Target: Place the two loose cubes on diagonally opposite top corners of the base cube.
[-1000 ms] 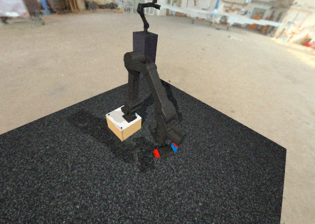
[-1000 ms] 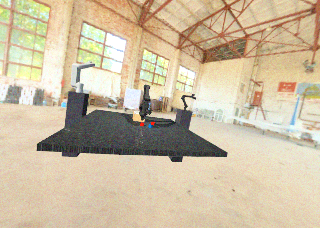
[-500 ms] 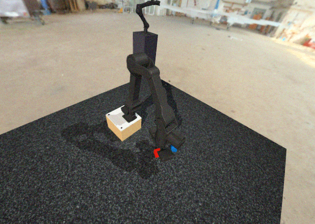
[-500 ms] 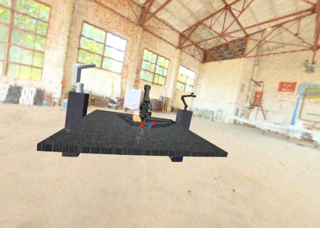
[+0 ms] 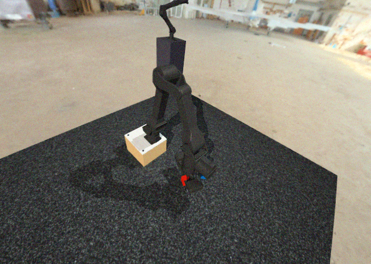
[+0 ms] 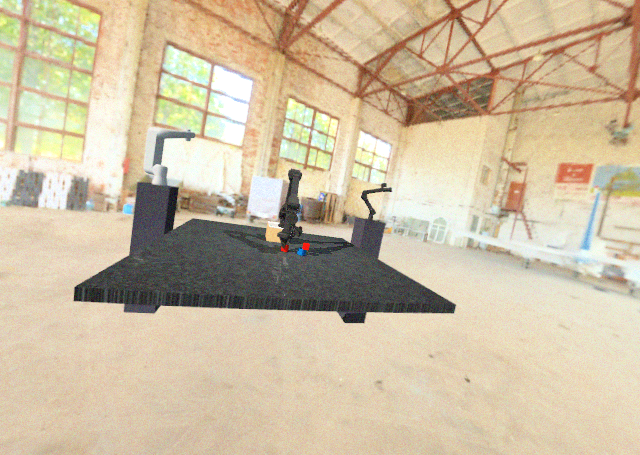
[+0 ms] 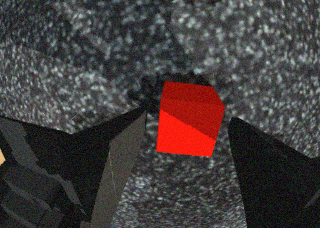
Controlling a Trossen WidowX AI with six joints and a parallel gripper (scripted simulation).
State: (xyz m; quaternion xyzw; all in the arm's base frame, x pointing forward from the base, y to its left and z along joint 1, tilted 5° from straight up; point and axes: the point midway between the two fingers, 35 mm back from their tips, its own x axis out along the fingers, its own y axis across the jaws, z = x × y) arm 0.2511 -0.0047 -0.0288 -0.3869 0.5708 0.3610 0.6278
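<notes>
The blue cube lies 9 cm to the left of my gripper tip and 4 cm ahead of it.
</notes>
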